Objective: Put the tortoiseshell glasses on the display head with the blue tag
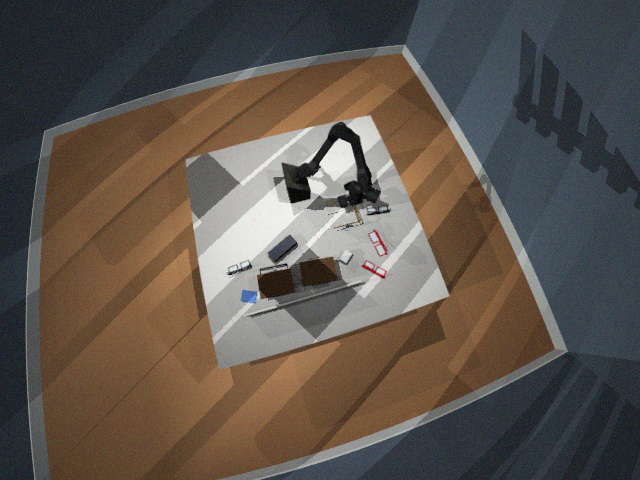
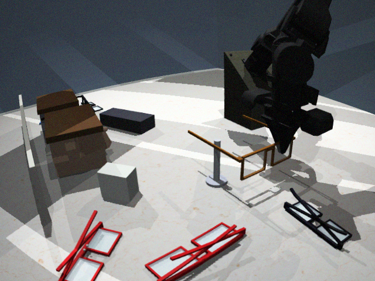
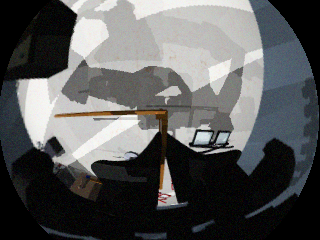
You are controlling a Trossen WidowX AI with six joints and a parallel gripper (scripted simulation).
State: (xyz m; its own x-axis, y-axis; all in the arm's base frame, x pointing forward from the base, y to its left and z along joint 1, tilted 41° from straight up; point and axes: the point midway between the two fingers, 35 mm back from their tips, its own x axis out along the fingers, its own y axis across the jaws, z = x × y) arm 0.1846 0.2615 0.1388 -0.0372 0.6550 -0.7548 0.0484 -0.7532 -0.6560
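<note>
The grey post lies 11 cm ahead of my gripper tip, 6 cm to the right of it and 3 cm below it. From my gripper tip the other things lie so: white rail (44 cm ahead, 39 cm to the right); white cube (28 cm ahead, 12 cm to the right, 3 cm below); dark case (15 cm ahead, 44 cm to the right, 4 cm below).
</note>
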